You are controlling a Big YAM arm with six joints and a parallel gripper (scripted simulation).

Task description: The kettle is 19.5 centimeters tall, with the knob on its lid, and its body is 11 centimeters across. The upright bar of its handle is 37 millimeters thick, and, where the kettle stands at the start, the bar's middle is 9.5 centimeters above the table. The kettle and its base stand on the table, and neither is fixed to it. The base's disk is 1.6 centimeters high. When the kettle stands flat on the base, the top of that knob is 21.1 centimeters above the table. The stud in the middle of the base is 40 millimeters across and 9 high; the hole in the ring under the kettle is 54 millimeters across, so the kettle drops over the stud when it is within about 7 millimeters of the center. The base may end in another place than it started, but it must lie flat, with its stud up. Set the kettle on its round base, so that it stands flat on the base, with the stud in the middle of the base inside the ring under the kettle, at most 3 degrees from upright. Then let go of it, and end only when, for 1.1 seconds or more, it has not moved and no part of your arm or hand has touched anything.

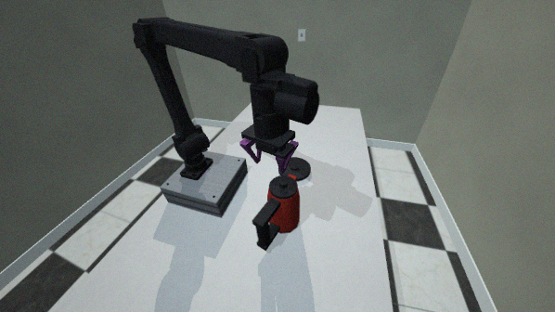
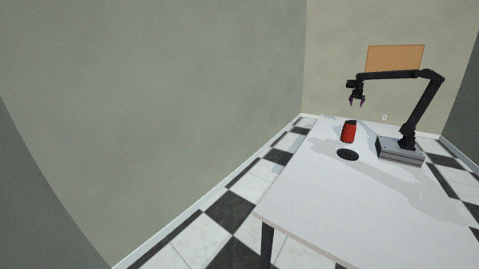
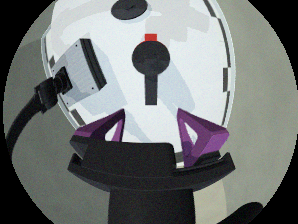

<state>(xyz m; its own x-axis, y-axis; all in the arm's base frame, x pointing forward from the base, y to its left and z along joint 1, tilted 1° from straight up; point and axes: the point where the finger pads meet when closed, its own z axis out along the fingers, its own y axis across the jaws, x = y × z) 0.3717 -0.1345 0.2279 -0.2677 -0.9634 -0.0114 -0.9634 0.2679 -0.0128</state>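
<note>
My hand is 1 cm short of the red kettle, 2 cm to the right of it and 21 cm above it. From my hand the other things lie so: round black base 32 cm to the left, 30 cm below.
</note>
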